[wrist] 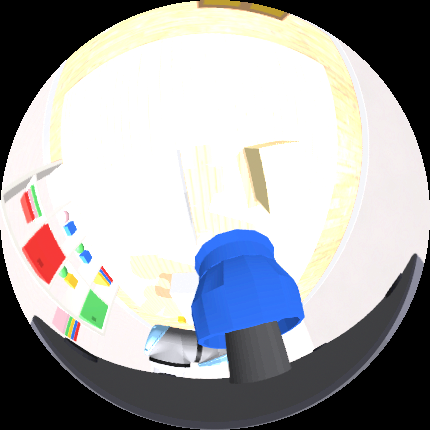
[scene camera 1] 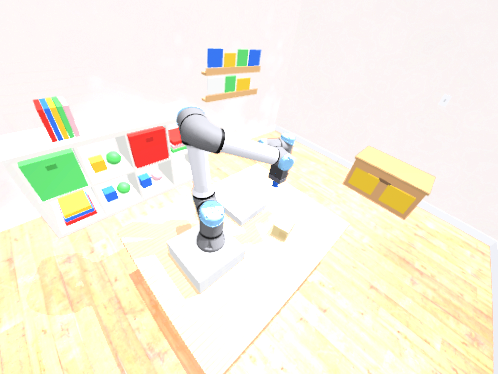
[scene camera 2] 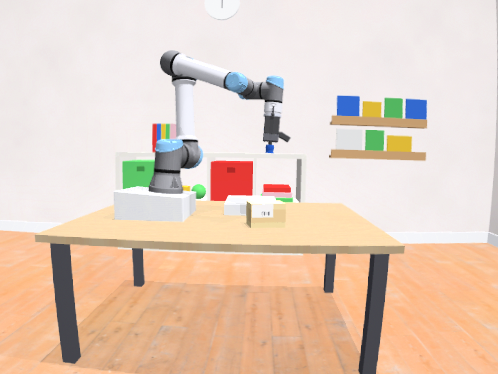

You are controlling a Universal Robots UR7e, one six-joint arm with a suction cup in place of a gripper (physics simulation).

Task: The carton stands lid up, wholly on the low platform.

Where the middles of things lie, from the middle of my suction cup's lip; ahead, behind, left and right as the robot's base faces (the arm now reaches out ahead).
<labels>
My suction cup is now 24 cm above the tan carton [wrist: 277, 172], 15 cm to the left of it and 1 cm past it.
</labels>
